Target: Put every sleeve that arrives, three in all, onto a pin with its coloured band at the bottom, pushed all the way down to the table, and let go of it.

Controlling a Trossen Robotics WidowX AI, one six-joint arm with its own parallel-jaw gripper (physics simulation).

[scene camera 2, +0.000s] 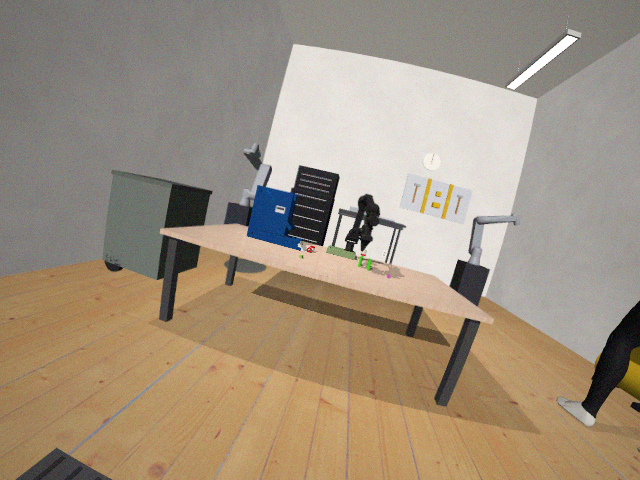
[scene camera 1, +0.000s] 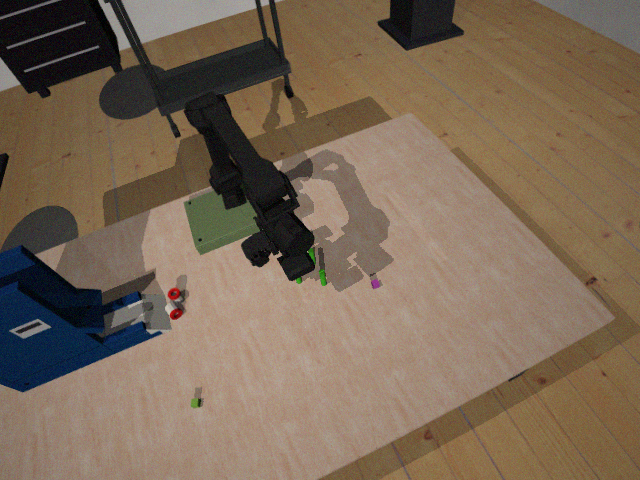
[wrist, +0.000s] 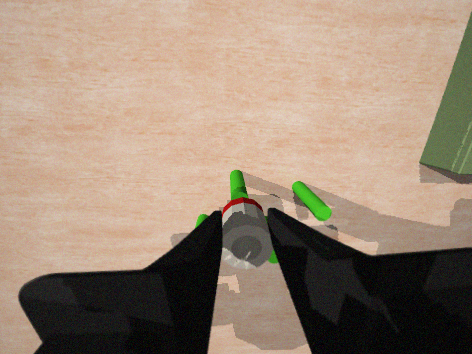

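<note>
My gripper (wrist: 244,216) is shut on a light grey sleeve (wrist: 246,235), whose red band is at its lower end. Several green pins stand on the table; one pin (wrist: 236,181) runs up under the banded end, and whether its tip is inside the sleeve is hidden. Another pin (wrist: 311,201) stands to the right. In scene camera 1, pins (scene camera 1: 323,277) (scene camera 1: 298,280) show beside my gripper, and the held sleeve is hidden. In scene camera 2, its red band (scene camera 2: 363,254) shows above the pins (scene camera 2: 369,264). Two white sleeves with red ends (scene camera 1: 174,293) (scene camera 1: 176,313) are at the chute's mouth.
A blue dispenser (scene camera 1: 56,343) (scene camera 2: 269,214) with a chute stands on the table (scene camera 1: 413,361) (scene camera 2: 217,238). A green box (scene camera 1: 219,222) (wrist: 452,125) lies near the arm. A small green cube (scene camera 1: 195,402) and a small purple cube (scene camera 1: 375,284) lie on the table.
</note>
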